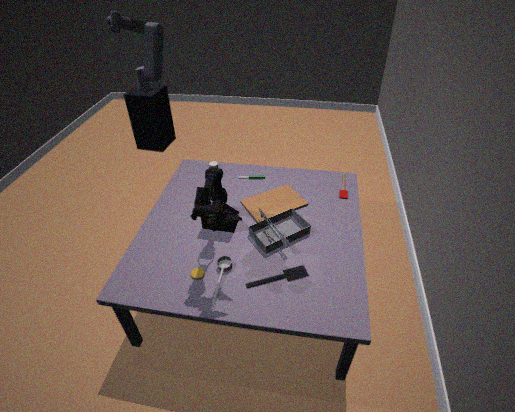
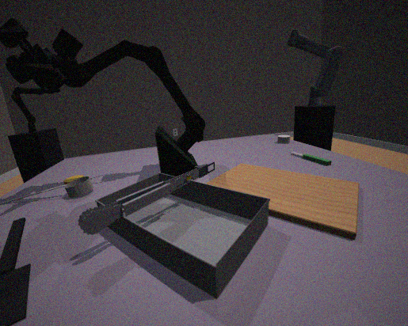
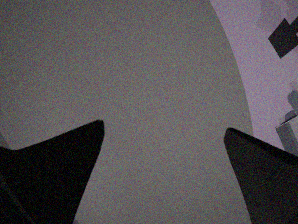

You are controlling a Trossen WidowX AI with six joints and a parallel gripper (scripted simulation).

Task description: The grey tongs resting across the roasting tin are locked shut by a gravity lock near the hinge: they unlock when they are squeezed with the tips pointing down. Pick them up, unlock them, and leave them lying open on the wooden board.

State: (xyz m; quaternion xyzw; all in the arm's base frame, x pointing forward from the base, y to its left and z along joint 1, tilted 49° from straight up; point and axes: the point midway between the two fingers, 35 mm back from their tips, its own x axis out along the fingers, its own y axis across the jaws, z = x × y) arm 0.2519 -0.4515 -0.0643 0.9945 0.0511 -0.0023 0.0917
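My gripper tip is now 11 cm short of the grey roasting tin, 33 cm to the right of it and 36 cm above it. Round my gripper tip: yellow disc (23 cm behind, 6 cm to the right, 38 cm below); wooden board (2 cm ahead, 59 cm to the left, 38 cm below); black spatula (19 cm ahead, 2 cm to the left, 39 cm below).
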